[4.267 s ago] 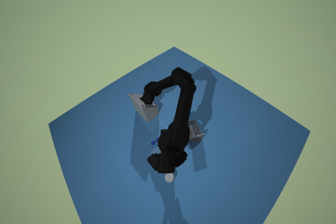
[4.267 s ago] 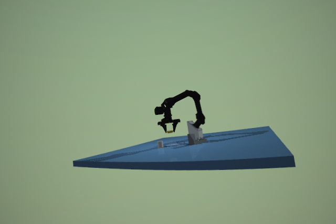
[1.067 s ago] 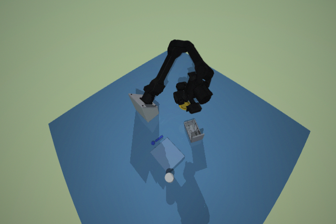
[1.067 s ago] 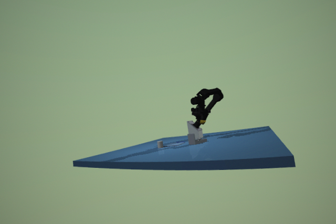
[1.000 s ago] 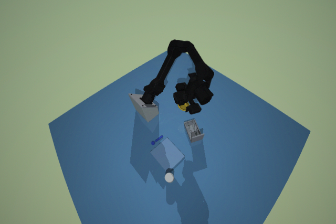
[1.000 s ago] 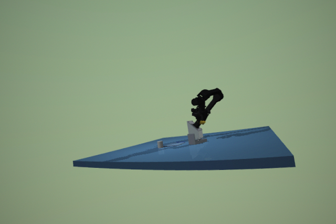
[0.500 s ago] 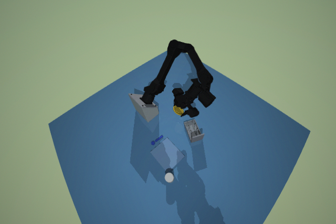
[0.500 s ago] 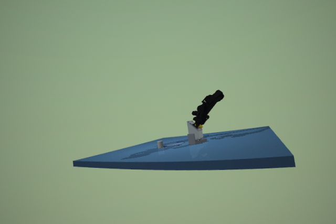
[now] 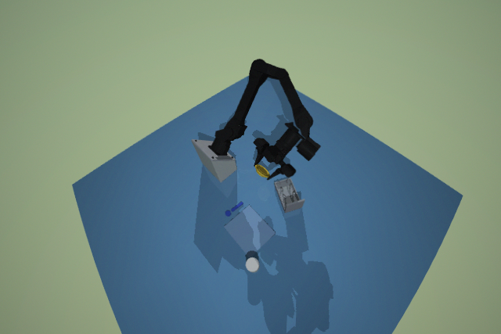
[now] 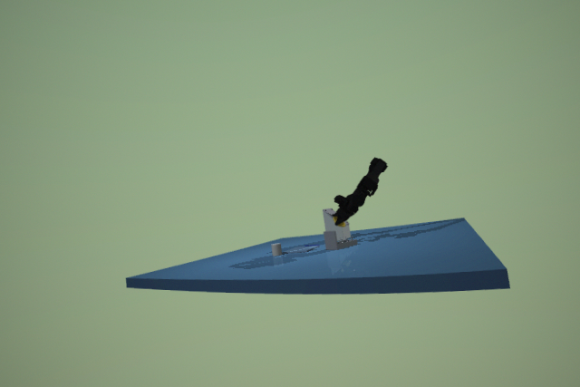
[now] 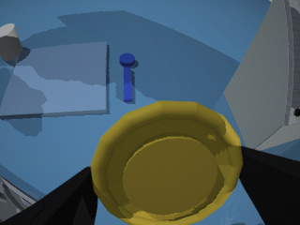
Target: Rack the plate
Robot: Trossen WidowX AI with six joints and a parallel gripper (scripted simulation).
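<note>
Now: gripper tip 110 mm short of the grey dish rack, 80 mm above it and 40 mm to the right of it. Also, from my gripper tip: pale blue mat: 170 mm to the right, 100 mm below, 100 mm ahead; yellow plate: 10 mm to the left, 10 mm above; blue spoon: 160 mm to the right, 100 mm below.
</note>
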